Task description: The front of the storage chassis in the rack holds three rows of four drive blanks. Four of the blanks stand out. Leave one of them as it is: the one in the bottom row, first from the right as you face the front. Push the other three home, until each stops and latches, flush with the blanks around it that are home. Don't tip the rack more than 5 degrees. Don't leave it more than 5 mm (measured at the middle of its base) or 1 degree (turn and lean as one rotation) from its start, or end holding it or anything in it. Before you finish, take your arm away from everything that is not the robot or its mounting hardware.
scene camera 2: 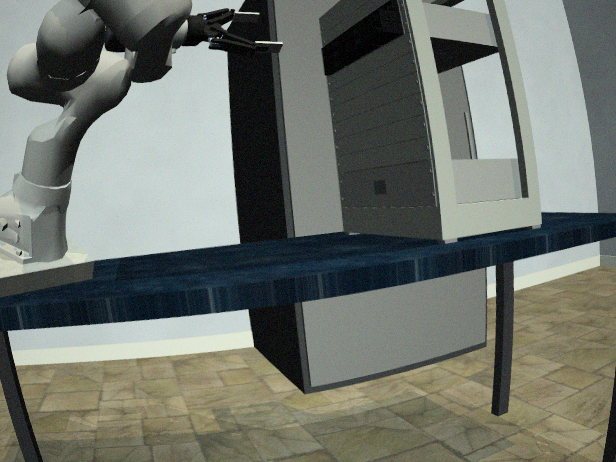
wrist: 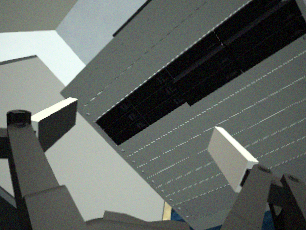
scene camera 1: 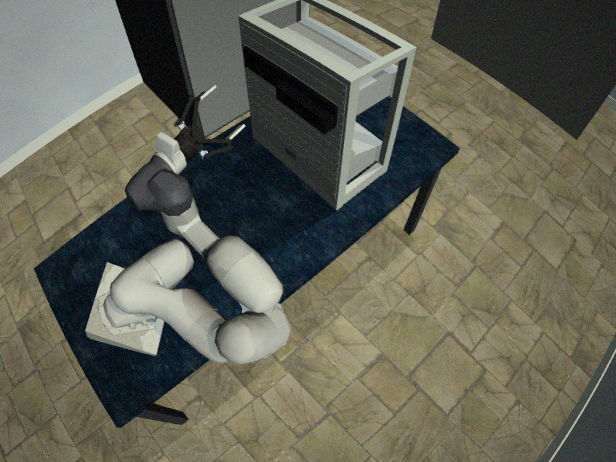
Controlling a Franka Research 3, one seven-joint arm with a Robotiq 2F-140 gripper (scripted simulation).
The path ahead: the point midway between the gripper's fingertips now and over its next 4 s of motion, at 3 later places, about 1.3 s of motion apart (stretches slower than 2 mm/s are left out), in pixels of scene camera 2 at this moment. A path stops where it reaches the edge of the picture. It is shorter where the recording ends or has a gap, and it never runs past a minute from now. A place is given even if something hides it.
The gripper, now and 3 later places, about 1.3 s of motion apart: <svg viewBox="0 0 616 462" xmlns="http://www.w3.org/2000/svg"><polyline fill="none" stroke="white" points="268,31 289,29 294,30 293,34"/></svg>
